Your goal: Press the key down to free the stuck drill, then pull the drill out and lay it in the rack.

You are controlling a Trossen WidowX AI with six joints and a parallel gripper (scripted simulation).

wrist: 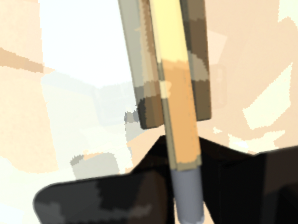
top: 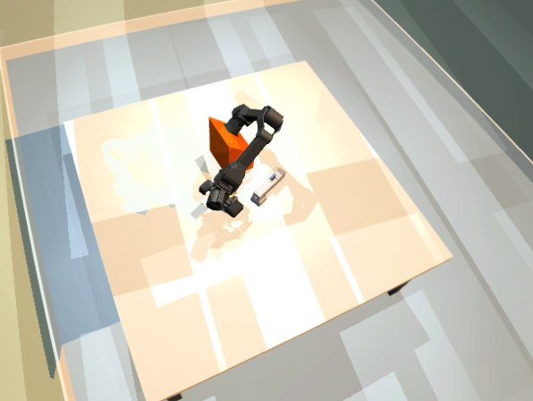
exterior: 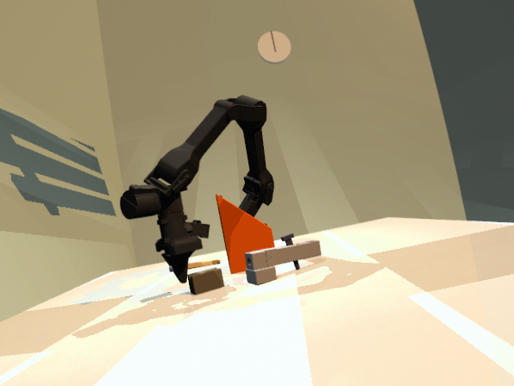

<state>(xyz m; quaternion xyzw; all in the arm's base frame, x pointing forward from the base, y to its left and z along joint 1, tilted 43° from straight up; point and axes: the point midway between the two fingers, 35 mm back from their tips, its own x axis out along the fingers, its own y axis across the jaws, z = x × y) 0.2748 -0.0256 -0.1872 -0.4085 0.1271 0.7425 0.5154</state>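
The drill is 30 mm to the left of my gripper tip, 30 mm above it and 20 mm behind it. Also, from my gripper tip: t-shaped key 250 mm to the left, 50 mm behind, 20 mm above; rack block 40 mm to the left, 20 mm behind, 10 mm below; housing block 230 mm to the left, 40 mm behind, 10 mm above.
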